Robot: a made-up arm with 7 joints. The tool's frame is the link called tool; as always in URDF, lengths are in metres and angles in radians.
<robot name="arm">
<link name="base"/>
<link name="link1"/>
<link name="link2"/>
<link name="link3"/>
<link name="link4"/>
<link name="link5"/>
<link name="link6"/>
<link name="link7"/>
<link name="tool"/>
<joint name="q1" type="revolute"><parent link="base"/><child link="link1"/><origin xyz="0.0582 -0.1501 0.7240" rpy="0.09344 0.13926 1.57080"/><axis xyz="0 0 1"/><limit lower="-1.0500" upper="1.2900"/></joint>
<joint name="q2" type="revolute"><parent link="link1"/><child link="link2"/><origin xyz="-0.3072 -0.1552 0.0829" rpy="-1.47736 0.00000 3.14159"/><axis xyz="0 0 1"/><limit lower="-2.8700" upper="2.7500"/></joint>
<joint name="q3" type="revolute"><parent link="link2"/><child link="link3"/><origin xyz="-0.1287 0.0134 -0.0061" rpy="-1.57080 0.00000 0.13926"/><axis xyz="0 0 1"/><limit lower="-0.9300" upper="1.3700"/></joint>
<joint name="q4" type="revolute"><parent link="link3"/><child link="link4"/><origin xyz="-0.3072 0.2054 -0.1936" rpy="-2.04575 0.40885 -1.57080"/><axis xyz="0 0 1"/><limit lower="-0.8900" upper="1.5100"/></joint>
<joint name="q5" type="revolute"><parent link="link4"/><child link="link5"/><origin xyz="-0.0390 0.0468 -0.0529" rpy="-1.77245 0.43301 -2.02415"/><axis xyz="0 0 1"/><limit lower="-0.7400" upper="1.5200"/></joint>
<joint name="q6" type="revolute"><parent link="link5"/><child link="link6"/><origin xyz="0.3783 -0.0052 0.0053" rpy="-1.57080 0.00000 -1.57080"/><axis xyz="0 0 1"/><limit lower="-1.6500" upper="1.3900"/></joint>
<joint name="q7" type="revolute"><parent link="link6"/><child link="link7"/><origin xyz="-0.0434 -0.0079 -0.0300" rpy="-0.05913 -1.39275 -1.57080"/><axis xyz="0 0 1"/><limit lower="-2.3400" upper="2.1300"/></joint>
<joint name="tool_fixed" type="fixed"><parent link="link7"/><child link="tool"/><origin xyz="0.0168 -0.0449 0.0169" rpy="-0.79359 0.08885 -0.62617"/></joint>
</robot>
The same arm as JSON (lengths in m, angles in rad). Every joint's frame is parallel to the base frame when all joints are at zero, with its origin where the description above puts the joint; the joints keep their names.
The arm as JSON. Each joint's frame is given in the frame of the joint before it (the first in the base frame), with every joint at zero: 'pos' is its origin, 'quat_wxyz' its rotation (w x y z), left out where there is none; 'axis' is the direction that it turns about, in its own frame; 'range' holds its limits. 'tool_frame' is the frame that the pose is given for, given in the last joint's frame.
{
  "length_unit": "m",
  "angle_unit": "rad",
  "joints": [
    {
      "joint": "q1",
      "pos": [
        0.0582,
        -0.1501,
        0.724
      ],
      "axis": [
        0.0933,
        0.1382,
        0.986
      ],
      "range": [
        -1.05,
        1.29
      ]
    },
    {
      "joint": "q2",
      "pos": [
        0.1623,
        -0.2948,
        0.11
      ],
      "axis": [
        1.0,
        0.0,
        0.0
      ],
      "range": [
        -2.87,
        2.75
      ]
    },
    {
      "joint": "q3",
      "pos": [
        -0.0061,
        0.1256,
        -0.0311
      ],
      "axis": [
        0.0,
        0.0,
        -1.0
      ],
      "range": [
        -0.93,
        1.37
      ]
    },
    {
      "joint": "q4",
      "pos": [
        -0.2054,
        0.3072,
        0.1936
      ],
      "axis": [
        -0.181803,
        -0.889313,
        0.419606
      ],
      "range": [
        -0.89,
        1.51
      ]
    },
    {
      "joint": "q5",
      "pos": [
        -0.0427,
        0.0684,
        0.0005
      ],
      "axis": [
        1.0,
        0.0,
        0.0
      ],
      "range": [
        -0.74,
        1.52
      ]
    },
    {
      "joint": "q6",
      "pos": [
        0.0053,
        -0.0052,
        -0.3783
      ],
      "axis": [
        0.0,
        0.0,
        -1.0
      ],
      "range": [
        -1.65,
        1.39
      ]
    },
    {
      "joint": "q7",
      "pos": [
        0.0079,
        0.0434,
        0.03
      ],
      "axis": [
        -0.982472,
        -0.059098,
        -0.176795
      ],
      "range": [
        -2.34,
        2.13
      ]
    }
  ],
  "tool_frame": {
    "pos": [
      -0.0162,
      0.0438,
      -0.02
    ],
    "quat_wxyz": [
      0.11752,
      0.764371,
      0.452821,
      -0.443711
    ]
  }
}

